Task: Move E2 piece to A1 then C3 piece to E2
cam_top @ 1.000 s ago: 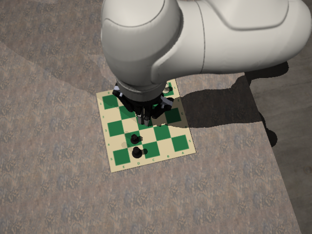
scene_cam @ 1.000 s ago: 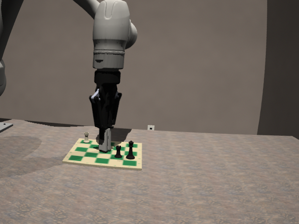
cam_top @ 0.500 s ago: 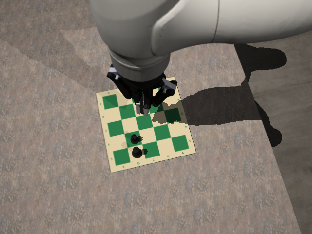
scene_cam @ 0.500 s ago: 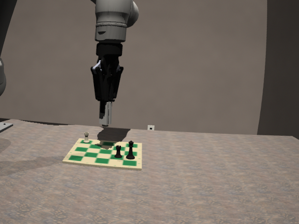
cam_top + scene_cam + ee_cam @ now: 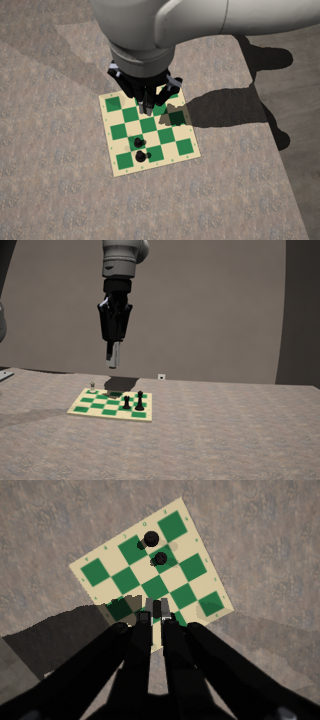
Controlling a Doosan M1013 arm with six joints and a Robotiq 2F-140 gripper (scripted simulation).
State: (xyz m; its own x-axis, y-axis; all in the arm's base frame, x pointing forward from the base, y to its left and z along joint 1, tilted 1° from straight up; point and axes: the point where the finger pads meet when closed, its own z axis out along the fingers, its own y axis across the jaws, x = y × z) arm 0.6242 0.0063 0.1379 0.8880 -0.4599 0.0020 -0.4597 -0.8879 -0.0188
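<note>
My gripper is now 140 mm above the chessboard. The rest, counted from my hand: white pawn 30 mm below; black queen 80 mm ahead, 30 mm to the right, 110 mm below; white piece 80 mm behind, 70 mm to the left, 120 mm below.
</note>
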